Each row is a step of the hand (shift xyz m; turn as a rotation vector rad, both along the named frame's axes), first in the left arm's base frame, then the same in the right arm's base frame.
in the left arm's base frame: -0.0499 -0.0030 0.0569 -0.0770 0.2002 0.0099
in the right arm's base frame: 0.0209 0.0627 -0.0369 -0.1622 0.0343 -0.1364
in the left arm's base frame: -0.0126 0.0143 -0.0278 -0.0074 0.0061 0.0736
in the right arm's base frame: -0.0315 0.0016 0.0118 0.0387 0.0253 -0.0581
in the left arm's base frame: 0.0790 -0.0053 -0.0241 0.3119 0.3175 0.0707
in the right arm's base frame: 0.0149 -0.0798 0.0164 -0.0806 -0.3399 -0.2846
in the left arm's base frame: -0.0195 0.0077 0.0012 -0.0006 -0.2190 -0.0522
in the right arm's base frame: -0.0112 0.0171 -0.0048 0.1240 0.0314 0.1853
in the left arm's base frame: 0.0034 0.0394 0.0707 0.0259 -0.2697 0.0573
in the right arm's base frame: 0.0166 0.0075 -0.0789 0.2366 0.0458 0.1365
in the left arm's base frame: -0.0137 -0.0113 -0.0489 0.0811 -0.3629 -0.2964
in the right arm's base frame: -0.0266 0.0022 0.0446 0.1028 -0.0810 0.4572
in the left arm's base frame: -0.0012 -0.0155 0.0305 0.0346 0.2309 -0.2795
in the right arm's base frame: 0.0295 0.0124 -0.0121 -0.3263 -0.1539 0.0502
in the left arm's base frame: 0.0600 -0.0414 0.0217 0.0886 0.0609 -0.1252
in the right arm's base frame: 0.0627 -0.0423 0.0078 -0.0917 -0.1291 0.0463
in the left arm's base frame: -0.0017 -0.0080 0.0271 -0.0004 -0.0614 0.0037
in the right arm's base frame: 0.0219 0.0104 -0.0146 0.0460 0.0139 0.0384
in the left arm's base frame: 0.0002 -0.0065 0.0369 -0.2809 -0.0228 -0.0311
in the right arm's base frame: 0.0275 0.0109 -0.0230 -0.0952 0.2611 0.0561
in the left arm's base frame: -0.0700 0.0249 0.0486 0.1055 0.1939 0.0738
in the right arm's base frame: -0.0108 0.0738 -0.0482 -0.0583 -0.1194 -0.1911
